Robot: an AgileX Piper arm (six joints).
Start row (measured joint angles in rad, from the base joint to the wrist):
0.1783, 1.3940, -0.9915, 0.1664, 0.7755, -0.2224
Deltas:
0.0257, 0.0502, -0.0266, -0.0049, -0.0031, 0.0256
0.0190, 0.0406, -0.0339, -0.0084, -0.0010, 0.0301
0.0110, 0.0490, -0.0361, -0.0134, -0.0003, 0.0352
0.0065, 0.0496, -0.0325, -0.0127, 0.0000, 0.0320
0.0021, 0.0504, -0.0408, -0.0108, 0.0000, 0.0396
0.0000, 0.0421, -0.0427, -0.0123, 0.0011, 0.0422
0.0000, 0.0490, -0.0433, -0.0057, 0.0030, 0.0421
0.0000, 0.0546, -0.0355, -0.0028, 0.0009, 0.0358
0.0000, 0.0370, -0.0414, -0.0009, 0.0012, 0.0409
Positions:
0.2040, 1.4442, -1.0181, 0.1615, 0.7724, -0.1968
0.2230, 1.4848, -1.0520, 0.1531, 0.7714, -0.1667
0.2340, 1.5338, -1.0881, 0.1397, 0.7711, -0.1315
0.2405, 1.5834, -1.1206, 0.1270, 0.7711, -0.0995
0.2426, 1.6338, -1.1614, 0.1162, 0.7711, -0.0599
0.2426, 1.6759, -1.2041, 0.1039, 0.7722, -0.0177
0.2426, 1.7249, -1.2474, 0.0982, 0.7752, 0.0244
0.2426, 1.7795, -1.2829, 0.0954, 0.7761, 0.0602
0.2426, 1.8165, -1.3243, 0.0945, 0.7773, 0.1011

